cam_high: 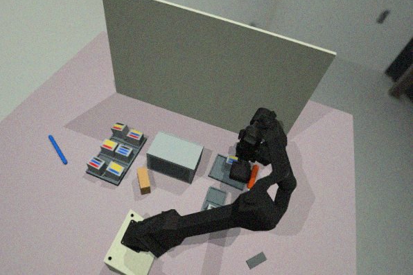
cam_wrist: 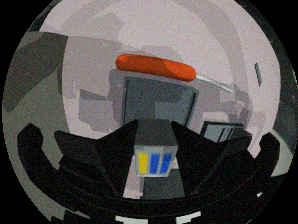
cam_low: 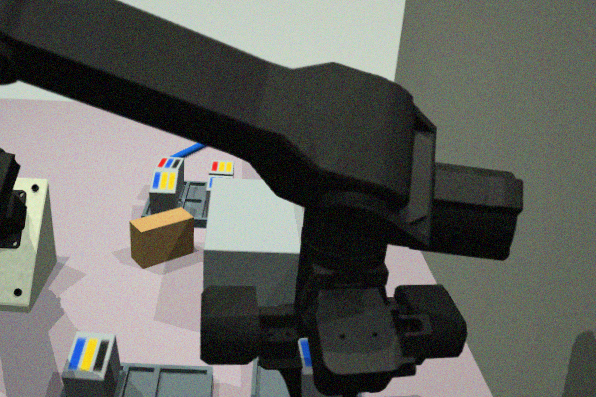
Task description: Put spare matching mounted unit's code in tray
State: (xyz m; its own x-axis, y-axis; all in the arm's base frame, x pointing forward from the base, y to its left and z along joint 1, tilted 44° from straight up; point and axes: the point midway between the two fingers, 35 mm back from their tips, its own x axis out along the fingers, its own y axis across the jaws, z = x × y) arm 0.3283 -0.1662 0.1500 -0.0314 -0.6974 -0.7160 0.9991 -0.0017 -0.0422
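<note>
Now: gripper tip 40 mm above the dark grey tray and 20 mm to the right of it. Also, from my gripper tip: grey rack 150 mm behind, 40 mm to the left, 30 mm below; mounted unit 220 mm to the left, 40 mm behind, 10 mm above; grey spare 20 mm to the left, 20 mm above.
</note>
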